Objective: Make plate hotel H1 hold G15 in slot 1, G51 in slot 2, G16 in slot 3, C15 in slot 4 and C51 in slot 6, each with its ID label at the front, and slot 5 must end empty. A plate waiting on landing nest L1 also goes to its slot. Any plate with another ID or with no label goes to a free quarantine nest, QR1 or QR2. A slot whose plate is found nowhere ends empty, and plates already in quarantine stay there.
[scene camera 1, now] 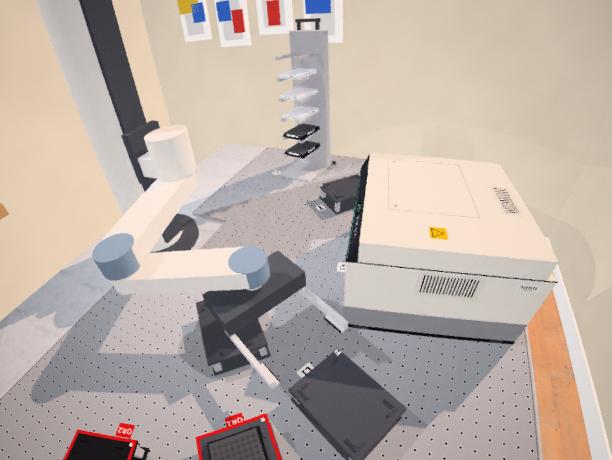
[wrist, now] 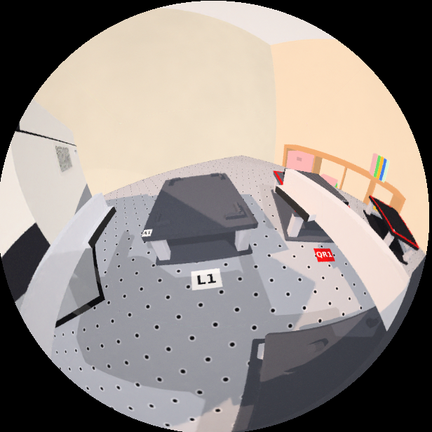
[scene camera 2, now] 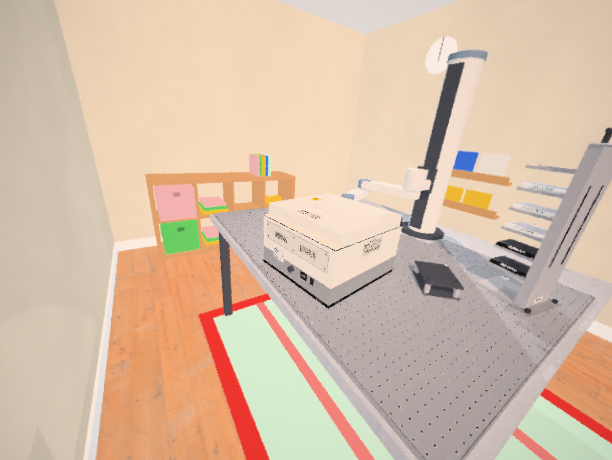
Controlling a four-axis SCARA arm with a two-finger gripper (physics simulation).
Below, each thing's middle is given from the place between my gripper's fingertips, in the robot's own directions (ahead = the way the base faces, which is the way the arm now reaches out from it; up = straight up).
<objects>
Right now the white instrument (scene camera 1: 375, 287) is 340 mm to the left of my hand and 170 mm ahead of it.
</objects>
